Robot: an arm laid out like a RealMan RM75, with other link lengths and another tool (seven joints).
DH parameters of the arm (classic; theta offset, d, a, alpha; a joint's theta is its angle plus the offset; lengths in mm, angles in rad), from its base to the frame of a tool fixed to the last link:
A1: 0 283.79 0 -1.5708
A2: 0 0 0 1.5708
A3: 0 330.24 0 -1.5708
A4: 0 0 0 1.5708
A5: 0 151.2 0 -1.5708
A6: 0 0 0 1.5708
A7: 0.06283 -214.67 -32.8 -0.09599
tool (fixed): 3.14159 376.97 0 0
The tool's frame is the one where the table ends.
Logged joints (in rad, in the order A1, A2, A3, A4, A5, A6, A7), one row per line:
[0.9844 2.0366 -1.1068 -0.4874 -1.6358 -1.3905 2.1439]
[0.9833 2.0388 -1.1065 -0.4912 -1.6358 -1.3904 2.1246]
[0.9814 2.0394 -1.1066 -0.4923 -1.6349 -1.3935 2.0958]
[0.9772 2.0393 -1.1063 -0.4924 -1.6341 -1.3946 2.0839]
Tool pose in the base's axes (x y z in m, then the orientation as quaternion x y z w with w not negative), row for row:
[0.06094 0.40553 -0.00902 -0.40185 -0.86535 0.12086 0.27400]
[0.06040 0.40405 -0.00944 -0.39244 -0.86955 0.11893 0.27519]
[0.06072 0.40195 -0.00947 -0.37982 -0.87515 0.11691 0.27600]
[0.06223 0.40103 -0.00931 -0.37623 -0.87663 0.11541 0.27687]
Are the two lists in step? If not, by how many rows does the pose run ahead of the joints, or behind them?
They are in step.
